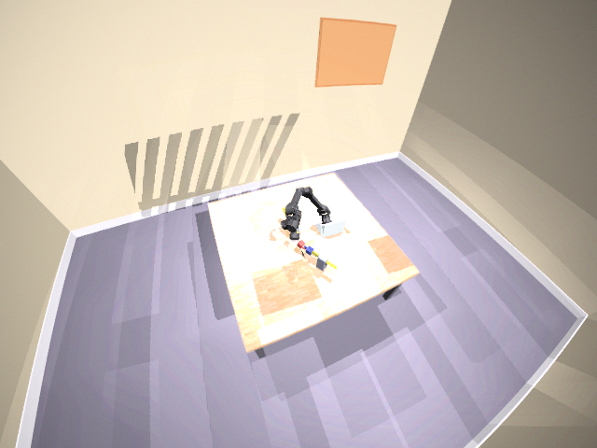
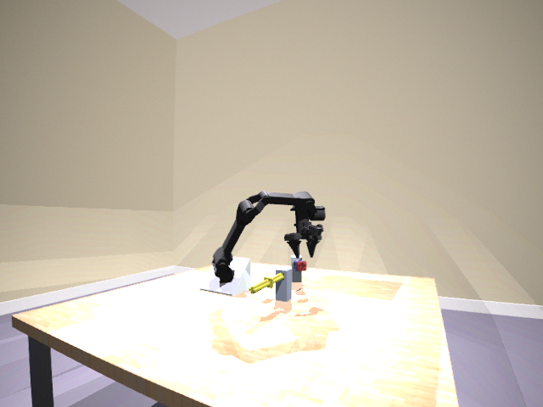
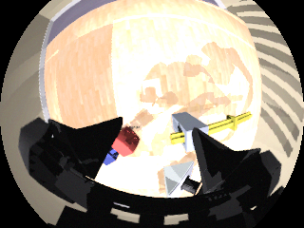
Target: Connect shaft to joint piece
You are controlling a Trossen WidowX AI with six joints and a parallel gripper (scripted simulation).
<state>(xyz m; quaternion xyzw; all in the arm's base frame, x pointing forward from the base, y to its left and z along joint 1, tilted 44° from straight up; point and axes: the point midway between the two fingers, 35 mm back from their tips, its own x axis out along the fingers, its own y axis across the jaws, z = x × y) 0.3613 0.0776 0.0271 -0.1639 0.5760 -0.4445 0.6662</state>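
My gripper tip is 40 mm past the red square joint piece, 80 mm to the right of it and 50 mm above it.
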